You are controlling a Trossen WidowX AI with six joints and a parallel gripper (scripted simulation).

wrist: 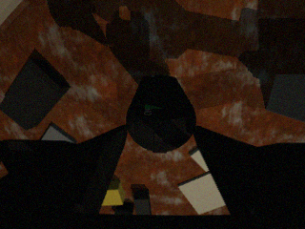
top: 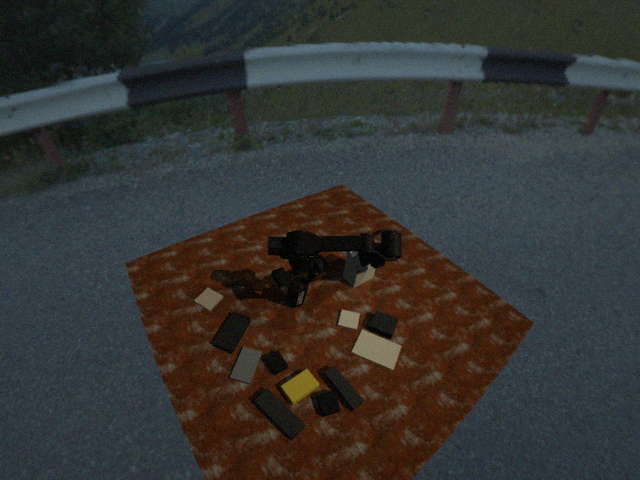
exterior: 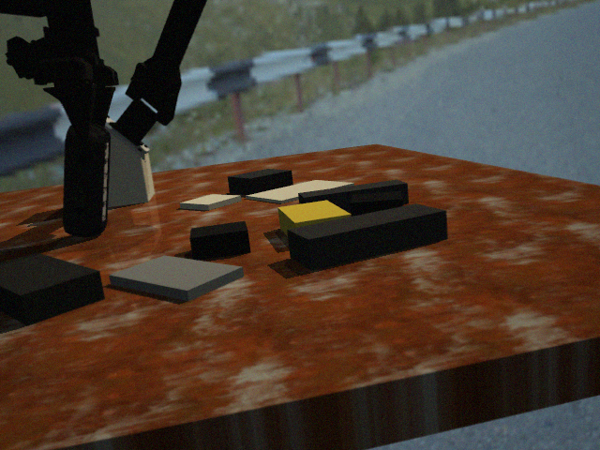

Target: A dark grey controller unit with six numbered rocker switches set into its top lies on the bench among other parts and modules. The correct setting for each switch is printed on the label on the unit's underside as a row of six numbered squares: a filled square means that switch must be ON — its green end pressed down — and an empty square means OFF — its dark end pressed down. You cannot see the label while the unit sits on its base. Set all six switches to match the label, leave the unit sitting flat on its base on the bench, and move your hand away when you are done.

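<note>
Now: the cream tile 140 mm to the left of my gripper tip, 140 mm behind it and 130 mm below it. Round my gripper tip: cream plate (290 mm to the left, 160 mm behind, 130 mm below); grey plate (270 mm ahead, 130 mm to the left, 130 mm below); yellow block (280 mm to the left, 150 mm ahead, 120 mm below).
</note>
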